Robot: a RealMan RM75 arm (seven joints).
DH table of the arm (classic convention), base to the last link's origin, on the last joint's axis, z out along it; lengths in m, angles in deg. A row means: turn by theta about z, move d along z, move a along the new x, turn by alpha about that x. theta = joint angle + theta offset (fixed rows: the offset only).
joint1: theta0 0  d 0.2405  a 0  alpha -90
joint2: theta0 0  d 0  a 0  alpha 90
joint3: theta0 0  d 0.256  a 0  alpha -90
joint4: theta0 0  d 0  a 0  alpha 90
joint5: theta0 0  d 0.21  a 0  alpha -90
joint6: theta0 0  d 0  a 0  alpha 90
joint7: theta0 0  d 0.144  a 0  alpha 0
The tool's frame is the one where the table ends.
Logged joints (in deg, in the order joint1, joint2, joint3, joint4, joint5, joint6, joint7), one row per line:
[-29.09, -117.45, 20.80, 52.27, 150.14, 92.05, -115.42]
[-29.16, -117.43, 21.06, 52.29, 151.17, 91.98, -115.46]
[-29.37, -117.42, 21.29, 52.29, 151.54, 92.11, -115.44]
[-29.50, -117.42, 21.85, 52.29, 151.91, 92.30, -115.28]
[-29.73, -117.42, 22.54, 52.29, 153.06, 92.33, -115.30]
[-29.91, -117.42, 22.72, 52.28, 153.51, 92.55, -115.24]
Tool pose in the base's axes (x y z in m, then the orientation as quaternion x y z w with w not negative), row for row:
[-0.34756, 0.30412, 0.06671, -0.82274, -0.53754, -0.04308, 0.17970]
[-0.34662, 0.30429, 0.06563, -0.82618, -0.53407, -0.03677, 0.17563]
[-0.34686, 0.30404, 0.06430, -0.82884, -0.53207, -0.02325, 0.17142]
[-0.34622, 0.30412, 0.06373, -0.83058, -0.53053, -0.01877, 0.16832]
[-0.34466, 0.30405, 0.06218, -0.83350, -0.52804, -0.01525, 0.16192]
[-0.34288, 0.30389, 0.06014, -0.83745, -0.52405, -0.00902, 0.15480]
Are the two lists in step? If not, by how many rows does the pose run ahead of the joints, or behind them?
The pose runs 2 rows ahead of the joints: the pose in row i belongs to the joints in row i + 2.
